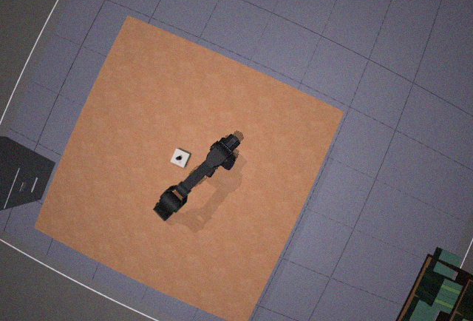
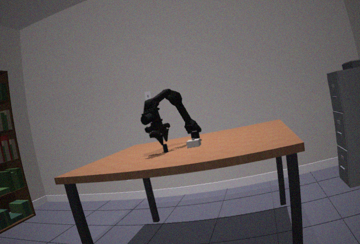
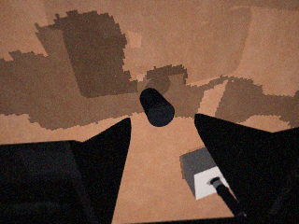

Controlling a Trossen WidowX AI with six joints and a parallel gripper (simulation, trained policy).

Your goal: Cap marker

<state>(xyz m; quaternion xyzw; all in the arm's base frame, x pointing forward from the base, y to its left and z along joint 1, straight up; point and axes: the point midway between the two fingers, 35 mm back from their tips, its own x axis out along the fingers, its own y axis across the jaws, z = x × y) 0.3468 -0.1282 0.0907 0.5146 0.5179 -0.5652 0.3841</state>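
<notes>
Right now the black marker cap is 30 mm below my gripper tip. From my gripper tip the other things lie so: holder block 160 mm to the left, 70 mm behind, 40 mm below; dark marker 160 mm to the left, 70 mm behind, 20 mm above.
</notes>
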